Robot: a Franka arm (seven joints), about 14 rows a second.
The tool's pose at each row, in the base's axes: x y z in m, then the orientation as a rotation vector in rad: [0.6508 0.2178 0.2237 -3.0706 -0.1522 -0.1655]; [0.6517 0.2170 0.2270 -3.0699 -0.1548 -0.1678]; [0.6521 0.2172 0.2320 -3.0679 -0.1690 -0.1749]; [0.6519 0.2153 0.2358 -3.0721 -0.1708 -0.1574]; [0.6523 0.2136 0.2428 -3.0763 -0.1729 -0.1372]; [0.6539 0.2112 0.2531 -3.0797 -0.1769 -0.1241]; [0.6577 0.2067 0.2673 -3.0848 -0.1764 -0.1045]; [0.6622 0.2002 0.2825 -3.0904 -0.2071 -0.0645]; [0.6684 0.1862 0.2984 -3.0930 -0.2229 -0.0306]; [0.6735 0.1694 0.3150 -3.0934 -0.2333 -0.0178]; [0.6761 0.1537 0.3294 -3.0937 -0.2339 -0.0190]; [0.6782 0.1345 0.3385 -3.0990 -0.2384 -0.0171]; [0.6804 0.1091 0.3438 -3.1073 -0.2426 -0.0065]
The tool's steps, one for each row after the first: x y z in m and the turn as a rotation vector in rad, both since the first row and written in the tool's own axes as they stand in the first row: [0.0012 0.0007 -0.0032 0.0005 0.0015 -0.0017]; [0.0021 0.0003 -0.0081 0.0016 0.0059 -0.0111]; [0.0022 0.0019 -0.0121 -0.0011 -0.0058 -0.0119]; [0.0032 0.0032 -0.0191 -0.0038 -0.0192 -0.0129]; [0.0057 0.0052 -0.0293 -0.0063 -0.0280 -0.0153]; [0.0106 0.0092 -0.0433 -0.0100 -0.0409 -0.0146]; [0.0161 0.0153 -0.0584 -0.0140 -0.0677 -0.0337]; [0.0226 0.0289 -0.0744 -0.0156 -0.0900 -0.0432]; [0.0279 0.0452 -0.0915 -0.0158 -0.0985 -0.0497]; [0.0306 0.0602 -0.1066 -0.0162 -0.0978 -0.0501]; [0.0318 0.0789 -0.1167 -0.0216 -0.0994 -0.0530]; [0.0322 0.1041 -0.1235 -0.0297 -0.1067 -0.0555]
